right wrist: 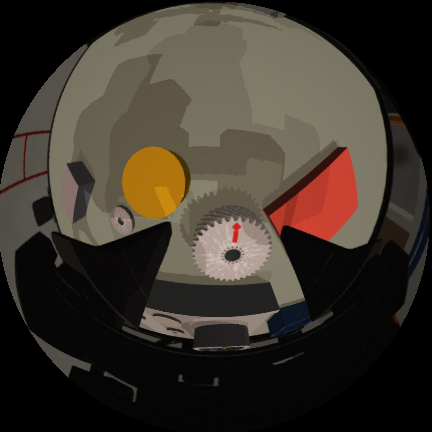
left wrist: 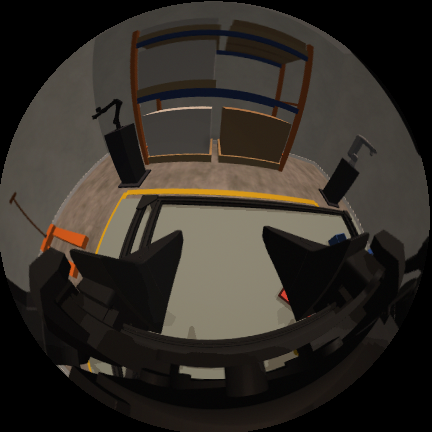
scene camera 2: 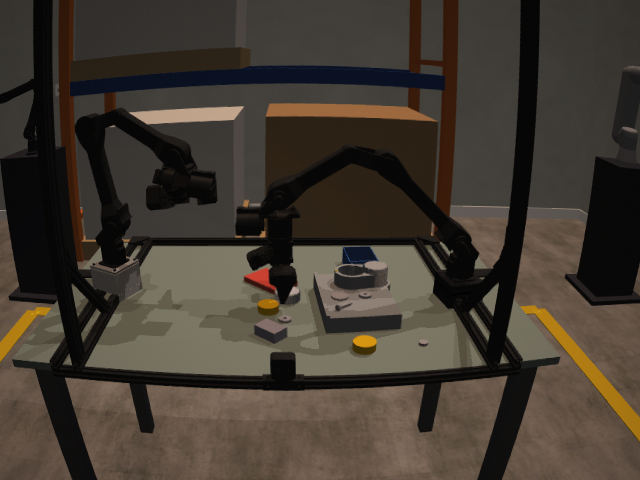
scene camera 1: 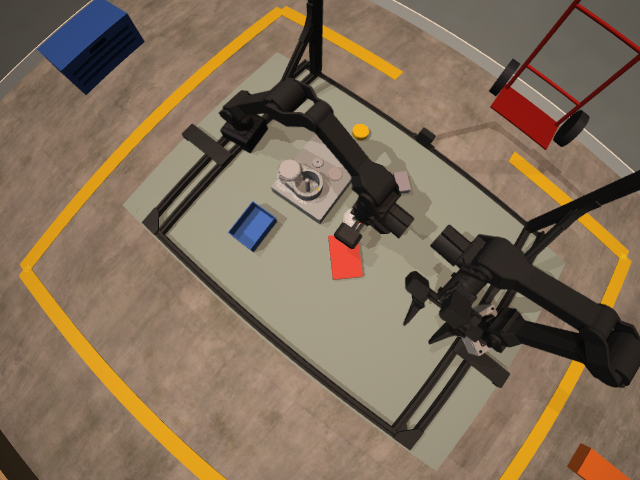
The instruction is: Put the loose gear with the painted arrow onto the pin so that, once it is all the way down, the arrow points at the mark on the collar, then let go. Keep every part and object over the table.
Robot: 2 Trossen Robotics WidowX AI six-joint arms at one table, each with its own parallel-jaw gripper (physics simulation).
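Where they show: left gripper, fingertip midpoint: (left wrist: 223,233) (scene camera 2: 186,203) (scene camera 1: 416,333); right gripper, fingertip midpoint: (right wrist: 228,229) (scene camera 2: 281,295) (scene camera 1: 359,222); left arm's base, link origin: (scene camera 2: 114,262) (scene camera 1: 486,330); right arm's base, link origin: (scene camera 2: 460,276) (scene camera 1: 242,123).
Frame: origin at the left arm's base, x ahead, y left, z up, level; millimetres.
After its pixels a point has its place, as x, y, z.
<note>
The loose pale gear (scene camera 1: 349,217) {431, 188, -60} (scene camera 2: 292,295) {445, 158, -59} (right wrist: 212,256) {431, 165, -59} lies flat on the table, its red arrow up and pointing away from the grey base in the right wrist view. My right gripper (scene camera 1: 356,223) {410, 167, -70} (scene camera 2: 283,300) {410, 167, -70} (right wrist: 228,229) {410, 167, -70} is open and points down close over the gear, which shows between its fingers, apart from them in the wrist view. The dark collar (scene camera 1: 310,197) {516, 267, -22} (scene camera 2: 350,279) {568, 219, -18} (right wrist: 220,334) {522, 234, -29} stands on the grey base (scene camera 1: 320,210) {478, 255, -45} (scene camera 2: 361,322) {639, 98, -60} (right wrist: 215,297) {488, 205, -65}. The pin (scene camera 1: 308,183) {550, 258, -10} stands inside it; a small yellow mark (scene camera 1: 318,189) {523, 240, -10} shows on the collar. My left gripper (scene camera 1: 418,333) {106, 205, 117} (left wrist: 223,233) {106, 205, 117} is open and empty, high up.
A pale toothed cylinder (scene camera 1: 289,169) {605, 289, -1} (scene camera 2: 376,273) {619, 260, -9} stands beside the collar. A red block (scene camera 1: 346,264) {318, 250, -69} (scene camera 2: 260,279) {320, 226, -69} (right wrist: 325,200) {339, 229, -69}, a yellow disc (scene camera 2: 267,307) {415, 84, -65} (right wrist: 154,182) {405, 105, -65} and a small washer (scene camera 2: 284,319) {465, 72, -79} (right wrist: 116,219) {464, 73, -79} lie near the gear. A blue tray (scene camera 1: 252,226) {526, 444, -82} (scene camera 2: 360,254) {501, 493, -62} lies beyond the base.
</note>
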